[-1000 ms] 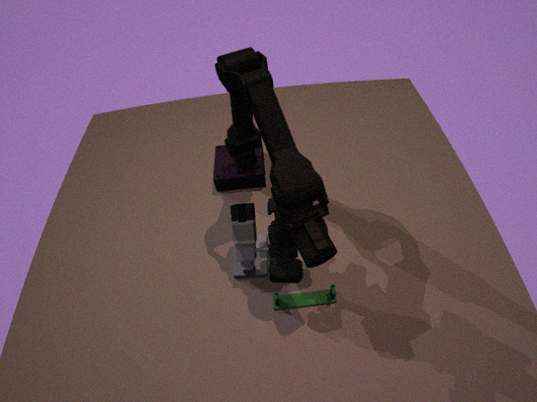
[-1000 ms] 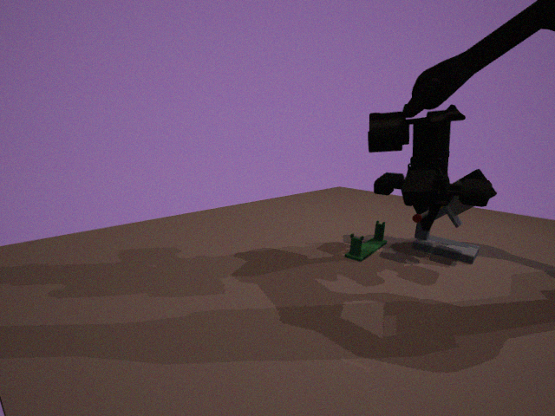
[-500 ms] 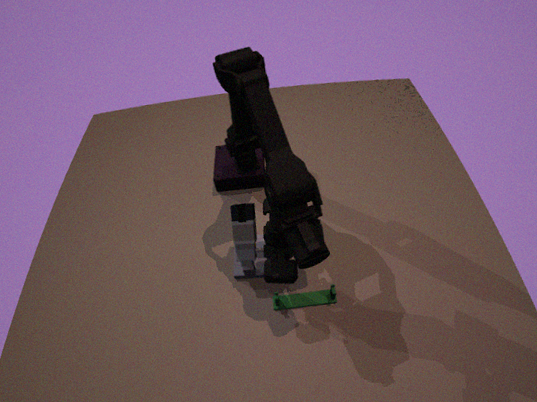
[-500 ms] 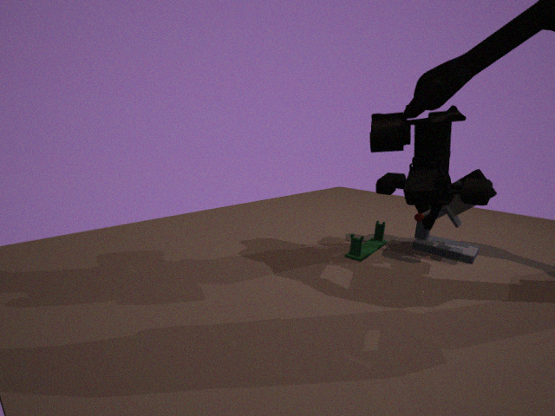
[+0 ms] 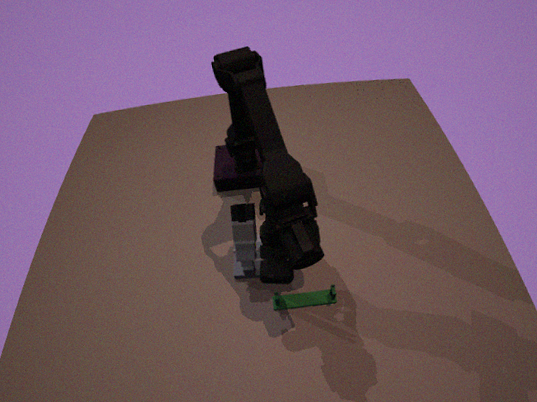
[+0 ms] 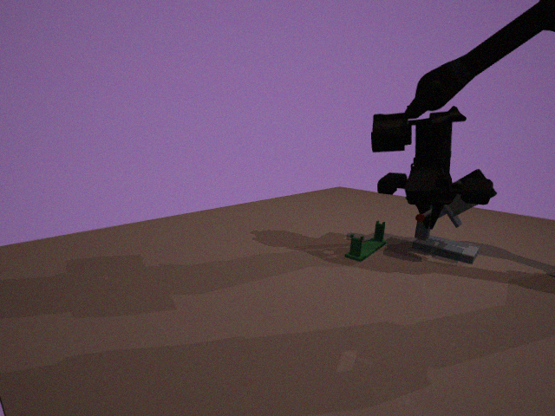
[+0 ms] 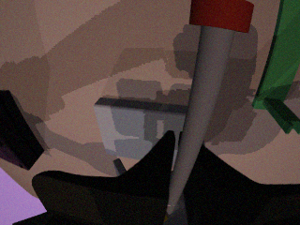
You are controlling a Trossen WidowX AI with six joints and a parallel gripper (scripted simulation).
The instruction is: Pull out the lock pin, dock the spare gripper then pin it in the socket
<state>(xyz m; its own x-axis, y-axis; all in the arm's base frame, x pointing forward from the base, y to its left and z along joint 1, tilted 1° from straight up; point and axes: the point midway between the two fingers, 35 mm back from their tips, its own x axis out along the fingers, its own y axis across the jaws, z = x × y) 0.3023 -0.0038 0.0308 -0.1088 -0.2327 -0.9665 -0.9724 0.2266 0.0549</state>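
Now: the grey mount 4 cm to the right of my gripper tip and 2 cm behind it. From my gripper tip the other things lie so: green cradle 10 cm ahead, 5 cm to the left, 3 cm below; spare gripper 6 cm above, 4 cm to the right, 4 cm behind.
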